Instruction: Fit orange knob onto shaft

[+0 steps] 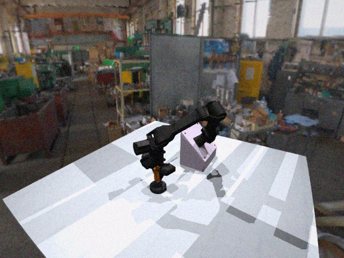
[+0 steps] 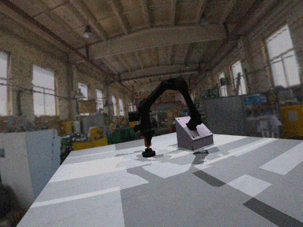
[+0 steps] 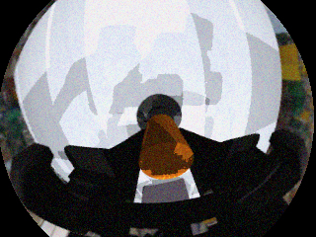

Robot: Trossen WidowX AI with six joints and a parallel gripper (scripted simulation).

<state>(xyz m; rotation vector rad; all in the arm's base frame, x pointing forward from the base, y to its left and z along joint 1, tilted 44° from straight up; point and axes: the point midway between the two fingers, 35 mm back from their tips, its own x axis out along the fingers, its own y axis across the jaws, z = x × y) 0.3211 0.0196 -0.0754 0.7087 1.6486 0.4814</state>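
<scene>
My gripper tip is 30 mm below the orange knob. Round my gripper tip: round black pedestal: 40 mm below.
</scene>
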